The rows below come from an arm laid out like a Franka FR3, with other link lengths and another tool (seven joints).
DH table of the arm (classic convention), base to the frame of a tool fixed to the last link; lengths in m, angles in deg. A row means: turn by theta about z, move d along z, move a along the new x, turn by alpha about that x. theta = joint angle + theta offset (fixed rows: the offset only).
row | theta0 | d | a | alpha
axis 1 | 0 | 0.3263 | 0 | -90
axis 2 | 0 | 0 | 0 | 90
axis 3 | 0 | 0.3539 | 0.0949 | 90
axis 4 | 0 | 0 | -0.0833 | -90
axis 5 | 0 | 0.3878 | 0 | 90
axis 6 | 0 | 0 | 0.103 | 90
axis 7 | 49.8 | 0.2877 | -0.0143 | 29.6
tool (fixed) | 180 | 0.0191 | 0 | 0
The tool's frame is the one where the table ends.
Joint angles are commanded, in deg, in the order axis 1, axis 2, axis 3, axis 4, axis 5, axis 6, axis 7. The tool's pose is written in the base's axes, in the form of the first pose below.
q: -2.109, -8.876, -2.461, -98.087, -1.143, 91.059, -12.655
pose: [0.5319 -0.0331 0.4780 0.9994 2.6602 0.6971]
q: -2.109, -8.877, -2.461, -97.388, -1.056, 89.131, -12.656
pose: [0.5244 -0.0321 0.4805 1.0138 2.6778 0.6947]
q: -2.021, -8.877, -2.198, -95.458, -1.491, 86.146, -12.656
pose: [0.5155 -0.0307 0.4915 1.0177 2.6976 0.6798]
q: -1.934, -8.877, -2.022, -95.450, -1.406, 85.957, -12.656
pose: [0.5146 -0.0277 0.4913 1.0140 2.7033 0.6814]
